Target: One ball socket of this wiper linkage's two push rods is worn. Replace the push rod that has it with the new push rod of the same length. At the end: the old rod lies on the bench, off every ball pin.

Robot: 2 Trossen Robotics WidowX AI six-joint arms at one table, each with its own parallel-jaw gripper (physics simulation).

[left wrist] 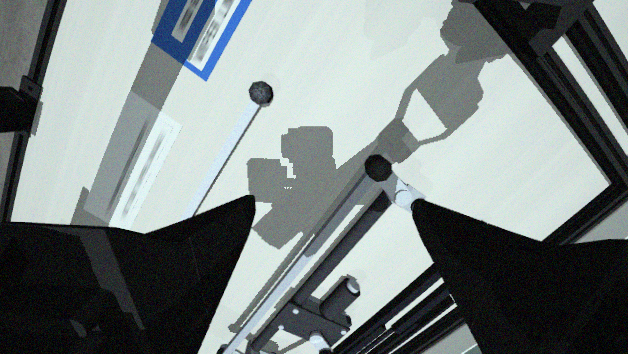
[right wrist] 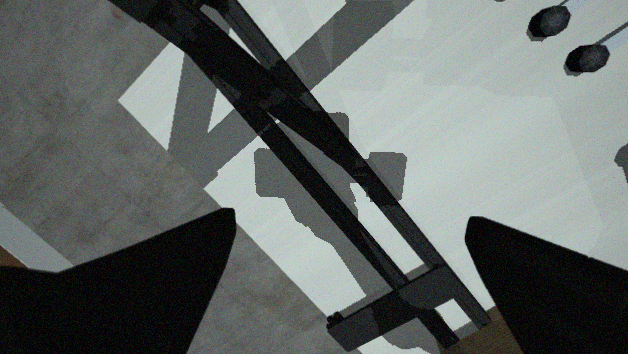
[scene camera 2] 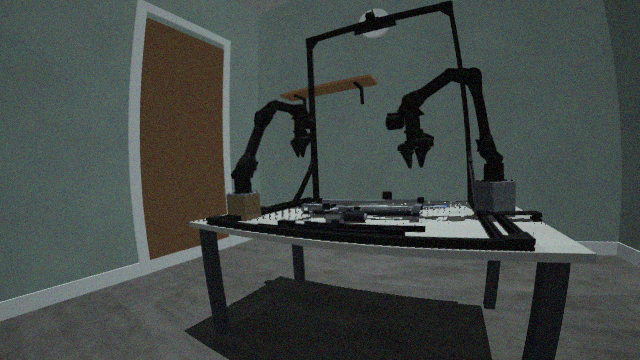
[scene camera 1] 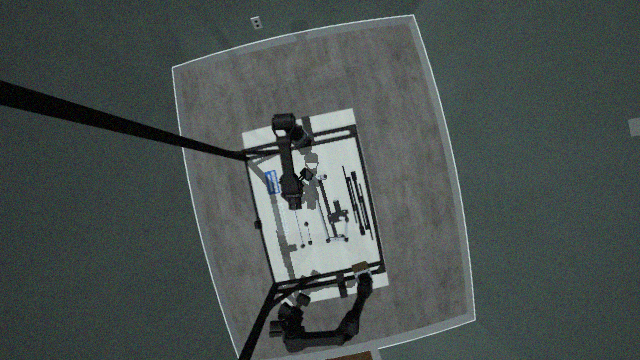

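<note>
The wiper linkage lies mid-bench; its long silver push rod runs beside a dark bar, with a black socket at the crank. Its short push rod is near the motor. A loose long rod and a loose short rod lie left of the linkage in scene camera 1. My left gripper is open and empty, high above the linkage's crank end. My right gripper is open and empty, high above the bench edge. Socket wear cannot be made out.
A blue-bordered tray or label and a pale label lie on the bench. Several black bars lie beyond the linkage. A dark frame rims the bench, with overhead posts. Two loose-rod sockets show in the right wrist view.
</note>
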